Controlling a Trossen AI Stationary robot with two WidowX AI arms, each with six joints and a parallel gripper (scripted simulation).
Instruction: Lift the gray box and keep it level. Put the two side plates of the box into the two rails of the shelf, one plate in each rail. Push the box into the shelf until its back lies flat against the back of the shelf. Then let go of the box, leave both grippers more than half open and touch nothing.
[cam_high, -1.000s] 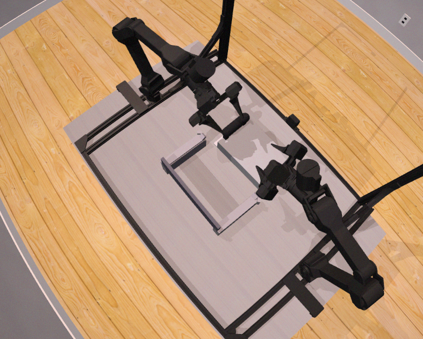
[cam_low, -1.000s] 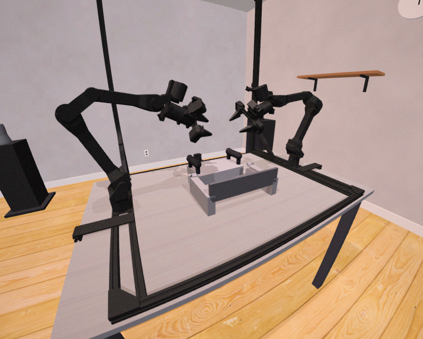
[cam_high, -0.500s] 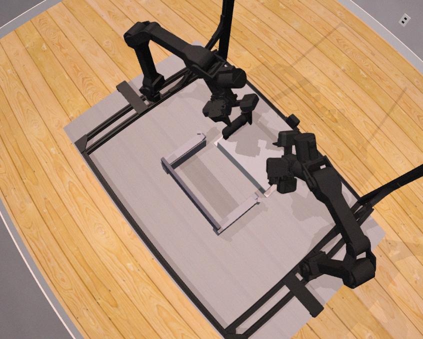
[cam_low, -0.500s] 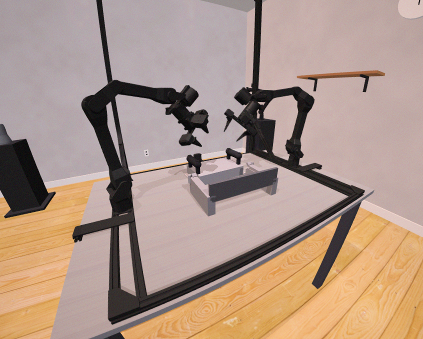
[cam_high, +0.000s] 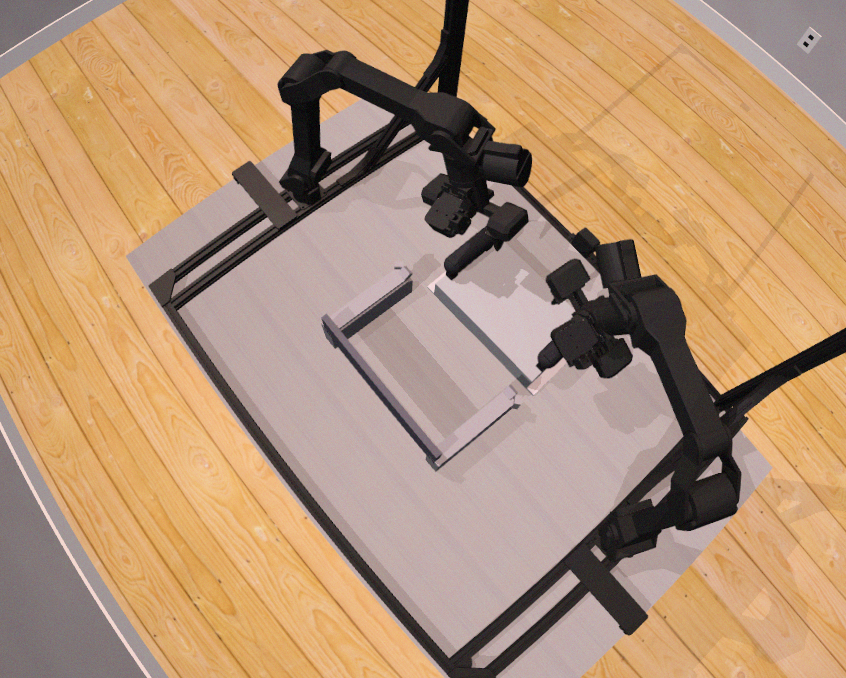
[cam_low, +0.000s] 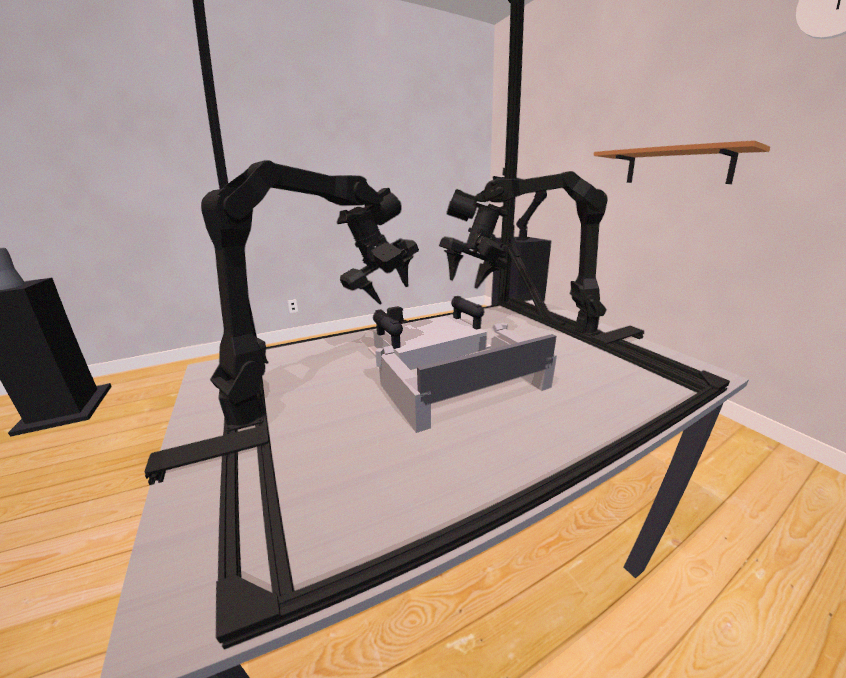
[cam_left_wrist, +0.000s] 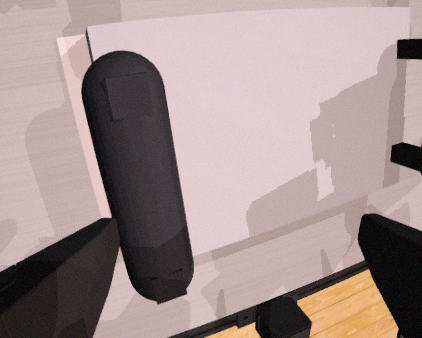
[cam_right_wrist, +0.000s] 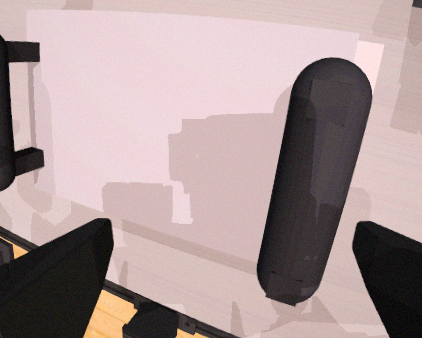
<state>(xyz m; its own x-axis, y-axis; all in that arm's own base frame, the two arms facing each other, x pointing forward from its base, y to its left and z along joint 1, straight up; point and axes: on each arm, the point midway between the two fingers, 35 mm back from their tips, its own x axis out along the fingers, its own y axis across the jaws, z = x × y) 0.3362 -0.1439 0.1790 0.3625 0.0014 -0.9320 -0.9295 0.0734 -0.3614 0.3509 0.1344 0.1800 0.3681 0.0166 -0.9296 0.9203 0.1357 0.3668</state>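
Right now the gray box is 1 cm behind my right hand, 11 cm to the left of it and 15 cm below it. From my right hand the other things lie so: dark back wall of shelf 29 cm ahead, 9 cm to the left, 11 cm below.
The gray box is 15 cm below my left hand and 11 cm to the right of it. Round my left hand: dark back wall of shelf 30 cm ahead, 14 cm to the right, 11 cm below.
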